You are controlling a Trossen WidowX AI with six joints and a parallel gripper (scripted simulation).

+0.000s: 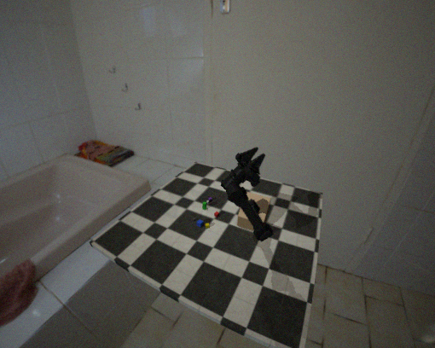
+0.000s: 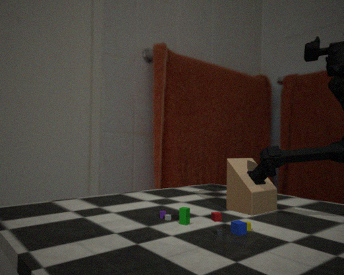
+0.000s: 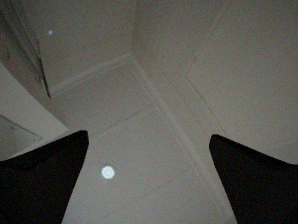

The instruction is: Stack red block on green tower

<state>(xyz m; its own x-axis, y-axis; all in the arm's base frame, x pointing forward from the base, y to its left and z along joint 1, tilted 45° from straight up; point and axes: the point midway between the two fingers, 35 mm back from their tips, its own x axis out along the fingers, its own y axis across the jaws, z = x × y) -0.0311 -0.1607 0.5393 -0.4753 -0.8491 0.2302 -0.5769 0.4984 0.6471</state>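
Right now the red block is 32 cm ahead of my gripper tip, 23 cm to the right of it and 64 cm below it. Round my gripper tip: purple cube 45 cm ahead, 36 cm to the right, 64 cm below; white cube 45 cm ahead, 33 cm to the right, 64 cm below; blue cube 37 cm ahead, 9 cm to the right, 63 cm below.
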